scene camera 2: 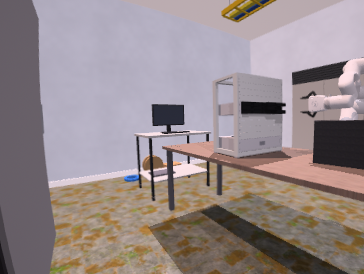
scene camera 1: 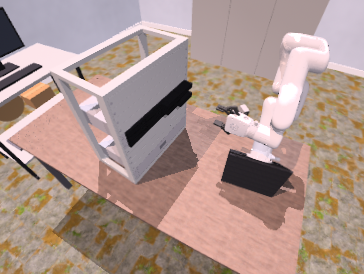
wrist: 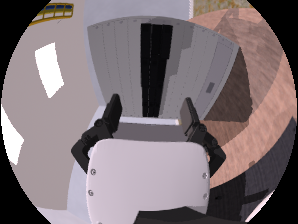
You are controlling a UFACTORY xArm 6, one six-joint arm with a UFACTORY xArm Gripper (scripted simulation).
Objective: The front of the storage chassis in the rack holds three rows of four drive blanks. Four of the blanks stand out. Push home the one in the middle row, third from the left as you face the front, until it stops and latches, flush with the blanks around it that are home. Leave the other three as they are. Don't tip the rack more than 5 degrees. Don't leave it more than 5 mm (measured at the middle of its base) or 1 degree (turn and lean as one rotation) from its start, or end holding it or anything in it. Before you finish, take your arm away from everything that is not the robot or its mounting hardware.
Labels:
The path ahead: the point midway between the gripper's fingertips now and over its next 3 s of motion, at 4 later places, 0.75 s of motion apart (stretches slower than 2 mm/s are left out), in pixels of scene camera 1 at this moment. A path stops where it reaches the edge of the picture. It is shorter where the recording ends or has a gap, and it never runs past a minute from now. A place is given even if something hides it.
My gripper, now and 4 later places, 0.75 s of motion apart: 215, 114; 203, 113; 183, 110; 179, 109; 182, 111

